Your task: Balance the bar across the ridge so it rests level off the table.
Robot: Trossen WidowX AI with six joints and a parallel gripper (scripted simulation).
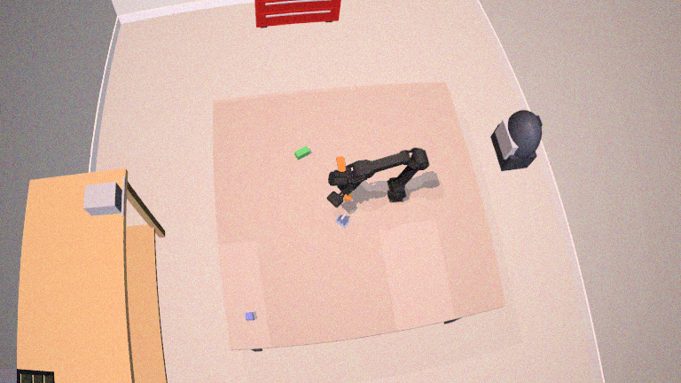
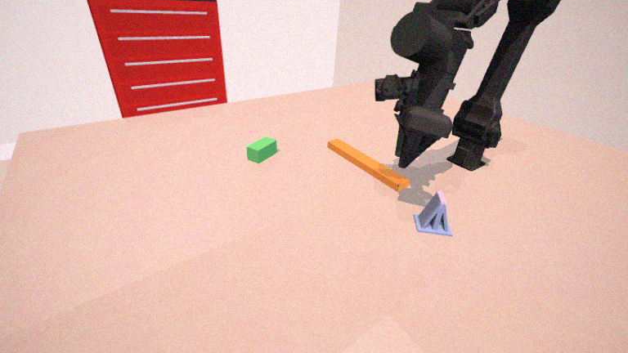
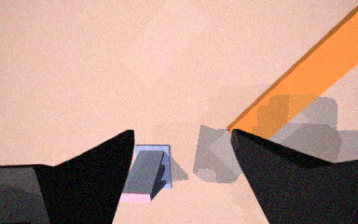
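The orange bar is 5 cm behind my gripper tip, 13 cm to the right of it and 8 cm below it. The rest, counted from my gripper tip: small purple cube (46 cm ahead, 49 cm to the left, 7 cm below); then green block (13 cm ahead, 28 cm to the right, 7 cm below); then ridge (1 cm behind, 8 cm to the left, 6 cm below).
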